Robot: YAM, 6 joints.
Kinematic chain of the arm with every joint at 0, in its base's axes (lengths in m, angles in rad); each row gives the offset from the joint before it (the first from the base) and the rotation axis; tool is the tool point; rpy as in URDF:
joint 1: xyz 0 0 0.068 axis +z
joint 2: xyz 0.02 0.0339 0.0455 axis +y
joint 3: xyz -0.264 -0.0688 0 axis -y
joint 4: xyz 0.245 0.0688 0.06 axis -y
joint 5: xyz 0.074 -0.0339 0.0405 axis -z
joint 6: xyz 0.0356 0 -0.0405 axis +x
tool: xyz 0 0 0 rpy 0 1.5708 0
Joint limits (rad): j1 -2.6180..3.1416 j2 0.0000..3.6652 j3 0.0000..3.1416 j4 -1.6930..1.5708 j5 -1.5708..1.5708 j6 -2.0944..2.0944
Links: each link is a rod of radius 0.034 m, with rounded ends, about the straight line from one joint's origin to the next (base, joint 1, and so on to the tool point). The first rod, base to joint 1, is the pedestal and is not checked.
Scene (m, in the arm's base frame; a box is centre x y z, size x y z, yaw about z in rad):
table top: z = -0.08
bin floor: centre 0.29 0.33 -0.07 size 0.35 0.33 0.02 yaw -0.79
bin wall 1: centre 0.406 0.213 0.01 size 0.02 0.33 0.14 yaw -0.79
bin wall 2: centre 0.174 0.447 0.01 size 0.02 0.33 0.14 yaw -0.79
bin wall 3: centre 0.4 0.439 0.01 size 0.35 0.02 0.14 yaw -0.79
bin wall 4: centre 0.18 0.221 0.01 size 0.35 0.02 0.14 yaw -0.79
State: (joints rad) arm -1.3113 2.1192 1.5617 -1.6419 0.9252 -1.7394
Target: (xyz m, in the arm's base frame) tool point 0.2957 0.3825 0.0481
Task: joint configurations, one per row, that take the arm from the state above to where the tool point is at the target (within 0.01 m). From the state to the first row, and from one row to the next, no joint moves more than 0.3 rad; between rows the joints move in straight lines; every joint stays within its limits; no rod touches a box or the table.
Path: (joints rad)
1: -1.0268 2.1588 1.6325 -1.5817 0.9083 -1.7394
2: -0.7422 2.1983 1.7033 -1.5214 0.8915 -1.7394
3: -0.4577 2.2379 1.7742 -1.4612 0.8746 -1.7394
4: -0.1731 2.2775 1.8450 -1.4009 0.8578 -1.7394
5: 0.1114 2.3170 1.9158 -1.3407 0.8409 -1.7394
6: 0.3960 2.3566 1.9866 -1.2805 0.8241 -1.7394
7: 0.6805 2.3962 2.0575 -1.2202 0.8072 -1.7394
8: 0.9650 2.4358 2.1283 -1.1600 0.7904 -1.7394
9: 0.9644 2.6772 2.0939 -1.0959 0.7785 -1.7394

